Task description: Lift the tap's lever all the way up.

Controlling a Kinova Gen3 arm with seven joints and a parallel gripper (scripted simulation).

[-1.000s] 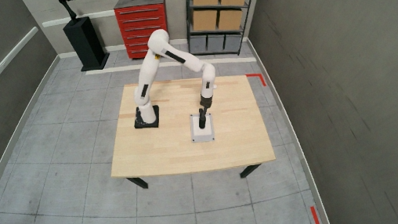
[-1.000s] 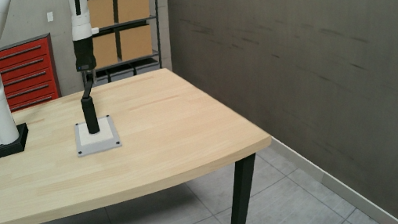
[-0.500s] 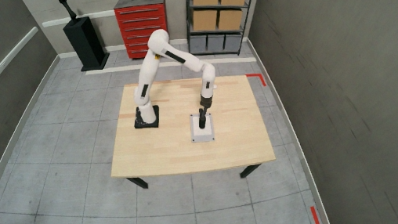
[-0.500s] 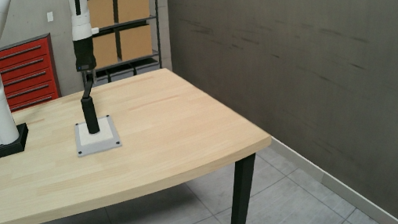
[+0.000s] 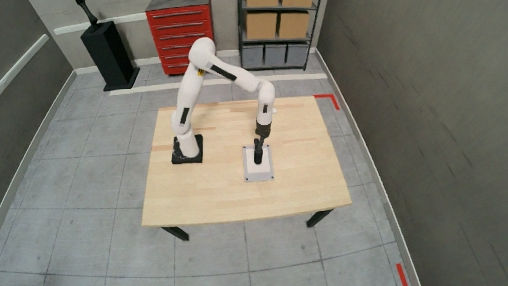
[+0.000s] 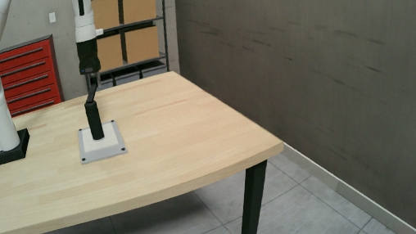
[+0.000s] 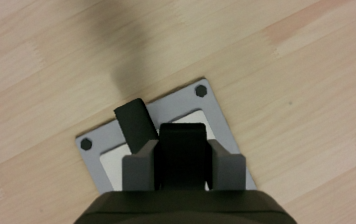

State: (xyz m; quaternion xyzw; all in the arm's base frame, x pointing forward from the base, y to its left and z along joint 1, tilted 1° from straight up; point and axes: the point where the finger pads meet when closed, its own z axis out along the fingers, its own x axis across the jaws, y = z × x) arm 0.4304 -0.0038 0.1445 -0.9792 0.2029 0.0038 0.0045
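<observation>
Right now my hand is 10 mm past the black lever, 30 mm to the left of it and 10 mm above it. Also, from my hand: tap (20 mm behind, 50 mm to the right, 70 mm below); plate (30 mm behind, 70 mm to the right, 180 mm below).
</observation>
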